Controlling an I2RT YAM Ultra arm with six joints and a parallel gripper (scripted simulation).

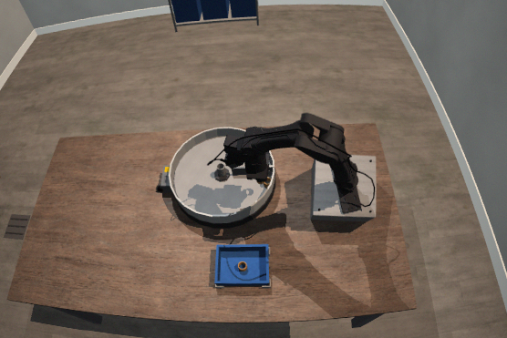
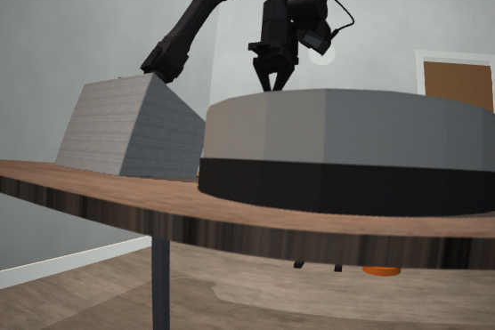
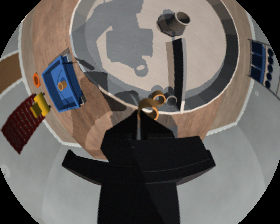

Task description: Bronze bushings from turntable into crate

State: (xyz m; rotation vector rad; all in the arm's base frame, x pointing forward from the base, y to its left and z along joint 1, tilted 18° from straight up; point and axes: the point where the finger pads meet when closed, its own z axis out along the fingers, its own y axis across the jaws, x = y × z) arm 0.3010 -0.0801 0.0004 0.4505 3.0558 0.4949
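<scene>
Right now the blue crate is 11 cm ahead of my hand, 27 cm to the left of it and 14 cm below it. Also, from my hand: grey turntable (14 cm ahead, 12 cm to the right, 11 cm below).
</scene>
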